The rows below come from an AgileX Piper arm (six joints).
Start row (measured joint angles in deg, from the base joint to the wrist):
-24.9, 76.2, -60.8, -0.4, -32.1, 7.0
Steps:
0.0, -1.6, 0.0, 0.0, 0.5, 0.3
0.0, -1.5, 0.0, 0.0, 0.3, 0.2
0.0, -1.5, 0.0, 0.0, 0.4, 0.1
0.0, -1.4, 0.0, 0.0, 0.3, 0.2
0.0, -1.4, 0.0, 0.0, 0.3, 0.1
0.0, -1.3, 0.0, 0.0, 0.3, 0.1
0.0, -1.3, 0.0, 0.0, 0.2, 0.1
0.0, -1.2, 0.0, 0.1, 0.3, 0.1
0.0, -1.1, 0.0, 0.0, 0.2, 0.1
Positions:
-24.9, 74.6, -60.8, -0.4, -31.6, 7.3
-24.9, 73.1, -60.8, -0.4, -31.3, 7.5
-24.9, 71.6, -60.8, -0.4, -30.9, 7.6
-24.9, 70.2, -60.8, -0.4, -30.6, 7.8
-24.9, 68.8, -60.8, -0.4, -30.3, 7.9
-24.9, 67.5, -60.8, -0.4, -30.0, 8.0
-24.9, 66.2, -60.8, -0.4, -29.8, 8.1
-24.9, 65.0, -60.8, -0.3, -29.5, 8.2
-24.9, 63.9, -60.8, -0.3, -29.3, 8.3

